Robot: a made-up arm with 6 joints. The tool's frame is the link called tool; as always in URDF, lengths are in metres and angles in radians.
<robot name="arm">
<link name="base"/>
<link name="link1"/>
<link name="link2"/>
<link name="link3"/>
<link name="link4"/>
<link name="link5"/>
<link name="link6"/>
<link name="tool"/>
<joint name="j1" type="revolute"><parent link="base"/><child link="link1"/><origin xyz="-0.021 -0.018 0.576"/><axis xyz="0 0 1"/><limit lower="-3.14" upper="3.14" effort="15" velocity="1.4"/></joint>
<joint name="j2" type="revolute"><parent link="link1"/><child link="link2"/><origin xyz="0.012 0.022 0.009"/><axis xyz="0 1 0"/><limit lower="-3.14" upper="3.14" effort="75" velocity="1.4"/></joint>
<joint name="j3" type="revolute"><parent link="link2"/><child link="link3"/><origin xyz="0.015 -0.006 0.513"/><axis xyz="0 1 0"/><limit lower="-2.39" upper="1.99" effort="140" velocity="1.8"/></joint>
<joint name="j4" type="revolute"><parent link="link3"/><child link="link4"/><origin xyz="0.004 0.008 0.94"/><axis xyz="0 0 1"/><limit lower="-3.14" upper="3.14" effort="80" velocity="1.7"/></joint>
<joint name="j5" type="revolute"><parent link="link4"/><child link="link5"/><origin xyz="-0.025 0.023 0"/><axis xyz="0 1 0"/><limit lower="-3.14" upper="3.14" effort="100" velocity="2.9"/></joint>
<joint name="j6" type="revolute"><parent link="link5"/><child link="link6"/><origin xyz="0.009 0.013 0.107"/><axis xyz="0 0 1"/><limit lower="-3.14" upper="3.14" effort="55" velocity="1.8"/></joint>
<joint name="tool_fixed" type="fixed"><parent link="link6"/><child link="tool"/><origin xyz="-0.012 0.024 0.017" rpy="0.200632 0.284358 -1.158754"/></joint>
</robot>
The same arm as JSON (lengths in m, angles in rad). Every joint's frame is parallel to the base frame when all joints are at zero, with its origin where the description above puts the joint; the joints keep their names.
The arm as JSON. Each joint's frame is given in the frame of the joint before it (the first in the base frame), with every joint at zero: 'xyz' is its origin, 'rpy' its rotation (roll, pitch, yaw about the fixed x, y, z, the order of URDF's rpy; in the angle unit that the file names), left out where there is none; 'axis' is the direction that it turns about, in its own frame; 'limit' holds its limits. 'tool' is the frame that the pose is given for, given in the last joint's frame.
{"units": {"length": "m", "angle": "rad"}, "joints": [
  {"name": "j1", "type": "revolute", "origin": {"xyz": [-0.021, -0.018, 0.576]}, "axis": [0.0, 0.0, 1.0], "limit": {"lower": -3.14, "upper": 3.14}},
  {"name": "j2", "type": "revolute", "origin": {"xyz": [0.012, 0.022, 0.009]}, "axis": [0.0, 1.0, 0.0], "limit": {"lower": -3.14, "upper": 3.14}},
  {"name": "j3", "type": "revolute", "origin": {"xyz": [0.015, -0.006, 0.513]}, "axis": [0.0, 1.0, 0.0], "limit": {"lower": -2.39, "upper": 1.99}},
  {"name": "j4", "type": "revolute", "origin": {"xyz": [0.004, 0.008, 0.94]}, "axis": [0.0, 0.0, 1.0], "limit": {"lower": -3.14, "upper": 3.14}},
  {"name": "j5", "type": "revolute", "origin": {"xyz": [-0.025, 0.023, 0.0]}, "axis": [0.0, 1.0, 0.0], "limit": {"lower": -3.14, "upper": 3.14}},
  {"name": "j6", "type": "revolute", "origin": {"xyz": [0.009, 0.013, 0.107]}, "axis": [0.0, 0.0, 1.0], "limit": {"lower": -3.14, "upper": 3.14}}
], "tool": {"origin": {"xyz": [-0.012, 0.024, 0.017], "rpy": [0.2006, 0.2844, -1.1588]}}}

